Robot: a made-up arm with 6 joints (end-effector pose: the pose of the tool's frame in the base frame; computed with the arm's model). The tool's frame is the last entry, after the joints.
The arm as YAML. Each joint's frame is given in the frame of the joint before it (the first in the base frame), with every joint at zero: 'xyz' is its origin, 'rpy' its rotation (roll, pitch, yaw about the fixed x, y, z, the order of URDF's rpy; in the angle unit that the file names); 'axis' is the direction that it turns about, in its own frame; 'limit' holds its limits. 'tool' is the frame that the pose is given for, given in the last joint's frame.
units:
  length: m
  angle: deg
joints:
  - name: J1
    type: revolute
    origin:
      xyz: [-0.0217, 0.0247, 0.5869]
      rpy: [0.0, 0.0, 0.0]
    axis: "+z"
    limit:
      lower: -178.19
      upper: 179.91
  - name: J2
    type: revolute
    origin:
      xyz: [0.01, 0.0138, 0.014]
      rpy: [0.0, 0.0, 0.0]
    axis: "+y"
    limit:
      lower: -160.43
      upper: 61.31
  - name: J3
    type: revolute
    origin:
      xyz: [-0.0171, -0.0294, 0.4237]
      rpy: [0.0, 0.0, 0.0]
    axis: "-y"
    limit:
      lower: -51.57
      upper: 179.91
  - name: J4
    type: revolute
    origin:
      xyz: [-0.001, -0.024, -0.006]
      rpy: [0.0, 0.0, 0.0]
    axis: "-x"
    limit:
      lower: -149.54
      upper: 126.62
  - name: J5
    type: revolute
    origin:
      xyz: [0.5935, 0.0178, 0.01]
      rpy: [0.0, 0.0, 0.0]
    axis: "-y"
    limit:
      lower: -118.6
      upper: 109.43
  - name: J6
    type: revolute
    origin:
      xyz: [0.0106, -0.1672, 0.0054]
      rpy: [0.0, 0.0, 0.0]
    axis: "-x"
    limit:
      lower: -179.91
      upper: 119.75
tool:
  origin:
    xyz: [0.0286, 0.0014, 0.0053]
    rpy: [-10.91, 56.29, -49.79]
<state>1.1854 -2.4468 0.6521 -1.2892 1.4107 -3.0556</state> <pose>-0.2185 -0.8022 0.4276 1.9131 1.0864 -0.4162</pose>
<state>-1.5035 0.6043 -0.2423 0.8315 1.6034 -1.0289</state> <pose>-0.0793 -0.7080 0.6163 0.8794 0.4771 -0.7649</pose>
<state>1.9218 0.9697 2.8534 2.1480 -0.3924 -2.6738</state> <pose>-0.0729 0.0462 1.4150 1.5938 0.4558 1.9488</pose>
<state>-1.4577 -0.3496 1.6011 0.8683 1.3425 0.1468</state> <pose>-0.1736 0.5102 1.4906 -1.7130 -2.1315 -1.0576</pose>
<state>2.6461 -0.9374 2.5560 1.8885 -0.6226 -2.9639</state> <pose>0.7536 -0.3897 0.4893 -1.5853 0.2575 -0.8485</pose>
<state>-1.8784 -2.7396 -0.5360 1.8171 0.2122 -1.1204</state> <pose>0.1895 0.6102 0.6308 -1.0174 -1.6266 -2.2079</pose>
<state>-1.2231 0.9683 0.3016 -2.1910 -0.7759 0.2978</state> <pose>0.2909 -0.6797 0.3733 2.4134 0.7015 0.3054</pose>
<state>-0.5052 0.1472 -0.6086 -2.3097 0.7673 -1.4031</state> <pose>0.3450 -0.1406 0.4921 -2.5610 1.2413 -0.2562</pose>
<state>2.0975 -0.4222 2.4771 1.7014 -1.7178 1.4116</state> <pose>0.4173 -0.6307 0.9859 -0.2060 1.0738 -0.1835</pose>
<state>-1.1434 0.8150 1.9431 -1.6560 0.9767 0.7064</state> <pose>0.2034 -0.6489 1.3866 1.5554 -1.0937 -0.7385</pose>
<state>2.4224 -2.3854 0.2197 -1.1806 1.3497 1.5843</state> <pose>0.6121 -0.3444 0.6899 2.2021 1.9898 0.8099</pose>
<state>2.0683 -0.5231 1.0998 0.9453 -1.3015 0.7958</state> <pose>0.2701 -0.2087 1.5643 -0.3904 0.1970 0.0402</pose>
